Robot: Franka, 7 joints.
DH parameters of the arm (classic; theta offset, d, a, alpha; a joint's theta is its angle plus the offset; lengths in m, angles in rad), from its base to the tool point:
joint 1: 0 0.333 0 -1.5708
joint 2: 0 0 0 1.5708
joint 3: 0 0.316 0.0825 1.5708
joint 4: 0 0 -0.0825 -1.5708
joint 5: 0 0.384 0 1.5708
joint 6: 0 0 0.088 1.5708
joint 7: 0 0.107 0 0
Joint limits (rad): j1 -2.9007..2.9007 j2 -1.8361..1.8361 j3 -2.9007..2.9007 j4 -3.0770..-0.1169 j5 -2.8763..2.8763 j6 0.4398..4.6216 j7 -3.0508..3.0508
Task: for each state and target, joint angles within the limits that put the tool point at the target. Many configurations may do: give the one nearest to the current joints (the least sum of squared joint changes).
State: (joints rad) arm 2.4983 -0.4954 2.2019 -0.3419 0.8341 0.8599 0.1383
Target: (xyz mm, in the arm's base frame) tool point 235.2 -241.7 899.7
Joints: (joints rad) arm 2.5412 -0.2735 2.2113 -0.2062 0.8270 0.4540 0.1383
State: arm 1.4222 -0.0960 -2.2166 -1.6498 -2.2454 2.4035 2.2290
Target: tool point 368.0 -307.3 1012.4
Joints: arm 1.5505 -0.0837 -2.1118 -0.9352 -2.2885 2.3121 2.2290
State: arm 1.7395 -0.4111 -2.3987 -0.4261 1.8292 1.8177 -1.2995
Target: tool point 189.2 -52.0 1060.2
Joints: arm 1.8556 -0.1740 -2.3597 -0.2823 1.6940 1.0456 -1.2995
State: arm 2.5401 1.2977 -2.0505 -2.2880 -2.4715 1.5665 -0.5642
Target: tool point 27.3 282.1 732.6
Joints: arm 2.8153 1.6261 -2.3646 -2.5252 -2.3479 1.4070 -0.5642
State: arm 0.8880 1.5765 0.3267 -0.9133 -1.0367 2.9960 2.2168
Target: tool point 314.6 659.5 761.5
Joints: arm 0.9289 0.8309 0.4460 -0.4881 -0.9749 2.9736 2.2168
